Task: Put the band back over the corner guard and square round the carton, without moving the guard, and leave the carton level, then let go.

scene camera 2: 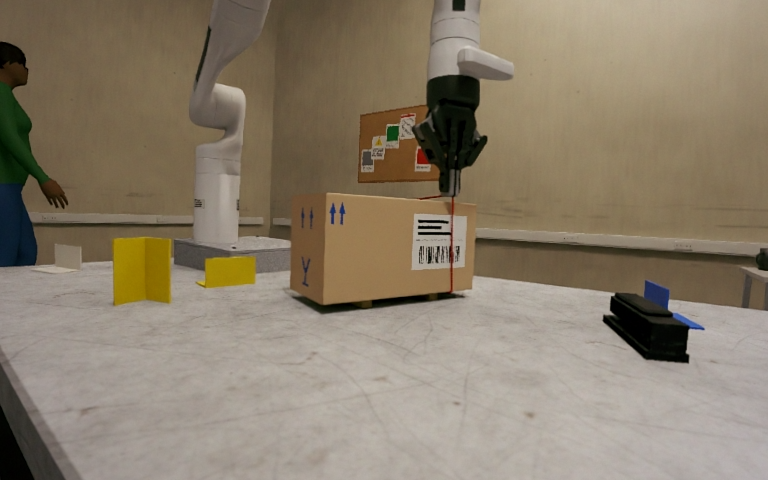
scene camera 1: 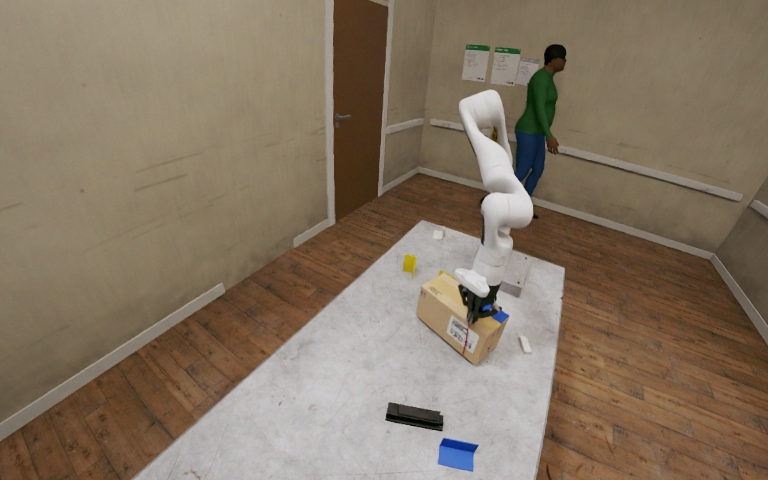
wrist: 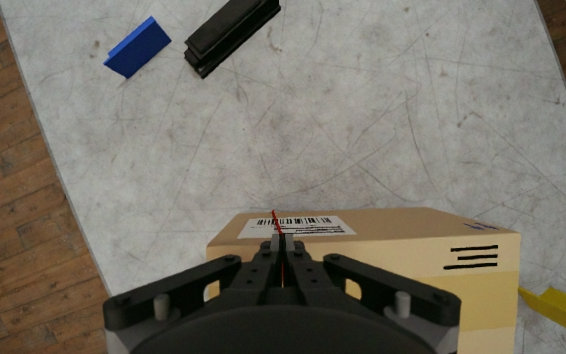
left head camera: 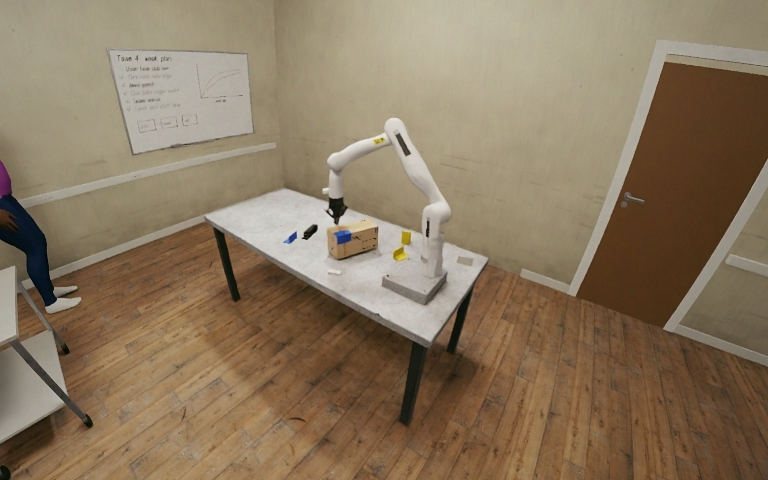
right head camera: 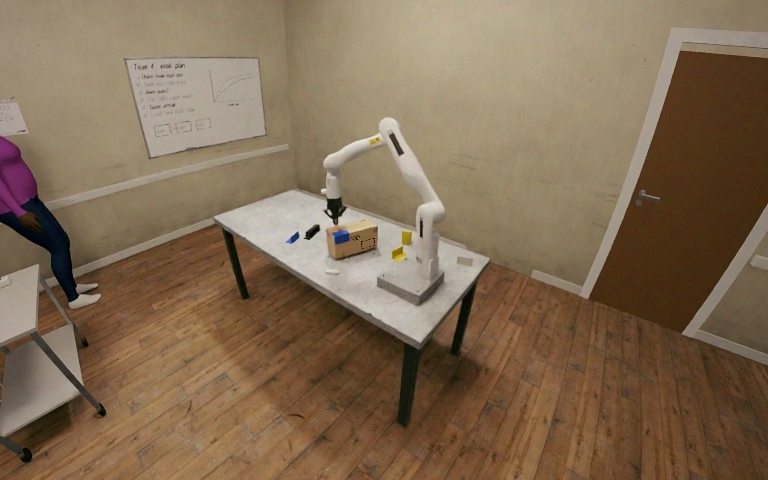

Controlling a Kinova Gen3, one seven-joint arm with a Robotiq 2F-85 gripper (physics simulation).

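Pixels of known places: gripper, fingertip midpoint: [scene camera 2: 449, 197] [scene camera 1: 470, 321] [wrist: 282, 247] [left head camera: 336, 224] [right head camera: 335, 224]; arm's base at its link origin: [scene camera 2: 215, 240] [left head camera: 429, 272] [right head camera: 425, 272].
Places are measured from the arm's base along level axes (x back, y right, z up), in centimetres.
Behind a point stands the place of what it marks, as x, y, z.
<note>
The carton [left head camera: 356, 247] @[-39.1, -10.0, -0.3] [right head camera: 353, 249] @[-39.4, -11.0, -1.2] [scene camera 1: 444, 311] @[-49.4, -4.7, 6.3] [scene camera 2: 368, 249] @[-48.6, -0.4, 2.3] [wrist: 400, 255] @[-48.1, -4.7, 8.9] stands on small blocks and looks level. A blue corner guard [left head camera: 342, 236] @[-40.4, -18.0, 8.4] [right head camera: 340, 236] @[-40.3, -17.9, 8.4] [scene camera 1: 500, 316] @[-43.1, -18.9, 9.2] sits over its long top edge near one end. The thin red band [scene camera 1: 465, 342] [scene camera 2: 451, 243] @[-51.5, -13.7, 3.0] [wrist: 275, 220] @[-51.6, -13.9, 3.0] runs up the labelled side to the fingertips, then slants away over the top in scene camera 2. My gripper [left head camera: 336, 221] @[-51.0, -13.3, 9.6] [right head camera: 335, 220] @[-51.0, -13.3, 9.6] [scene camera 1: 472, 321] @[-51.0, -13.3, 9.6] [scene camera 2: 450, 192] @[-51.0, -13.3, 9.6] [wrist: 282, 247] @[-51.0, -13.3, 9.6] is shut on the band, slightly above the carton's top edge. Where the band meets the guard cannot be made out.
A black block-like object [scene camera 1: 414, 416] @[-76.7, -15.0, -1.4] [scene camera 2: 649, 328] @[-77.3, -8.4, -2.6] [wrist: 230, 35] @[-73.7, -14.8, -2.4] and a loose blue angle piece [scene camera 1: 457, 454] @[-76.0, -27.4, -5.1] [wrist: 137, 47] @[-75.0, -26.3, -2.2] lie beyond the labelled side. Yellow angle pieces [scene camera 2: 141, 271] @[-28.8, 20.4, -1.6] [scene camera 2: 230, 271] @[-24.8, 7.0, -3.0] stand towards the robot base [left head camera: 415, 284] @[1.5, -12.3, 0.1]. A small white piece [left head camera: 334, 272] @[-33.4, -28.9, -4.1] [scene camera 1: 525, 344] @[-34.3, -28.4, -4.1] lies beside the carton.
</note>
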